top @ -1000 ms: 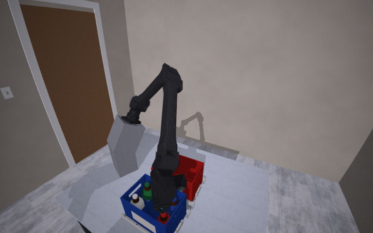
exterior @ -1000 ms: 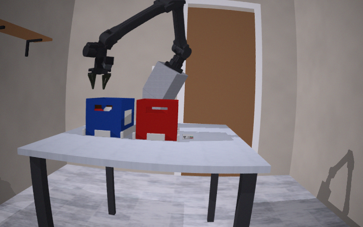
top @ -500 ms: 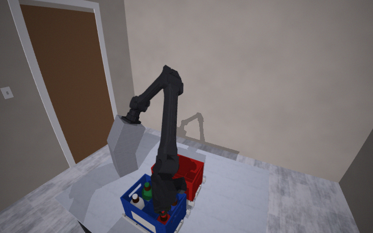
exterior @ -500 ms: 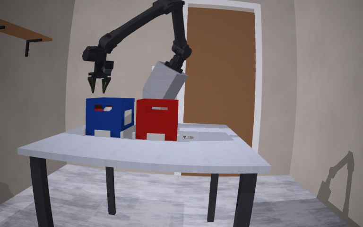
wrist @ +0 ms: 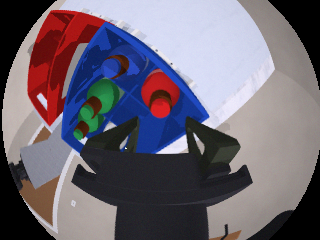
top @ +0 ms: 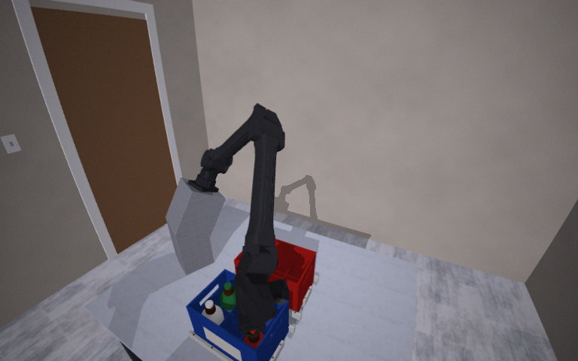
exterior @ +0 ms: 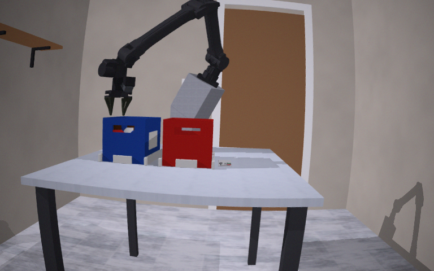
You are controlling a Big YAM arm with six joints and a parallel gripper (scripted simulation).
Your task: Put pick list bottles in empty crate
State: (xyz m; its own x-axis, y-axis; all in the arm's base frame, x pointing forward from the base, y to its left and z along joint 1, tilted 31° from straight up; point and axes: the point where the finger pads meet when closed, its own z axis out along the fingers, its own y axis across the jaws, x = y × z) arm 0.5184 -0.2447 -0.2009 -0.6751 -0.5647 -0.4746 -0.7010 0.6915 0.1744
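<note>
Right now my hand is 100 mm above the red-label bottle. Also, from my hand: blue crate: 90 mm behind, 40 mm to the left, 110 mm below; then white-label bottle: 180 mm behind, 100 mm below; then blue bottle: 90 mm to the left, 100 mm below.
</note>
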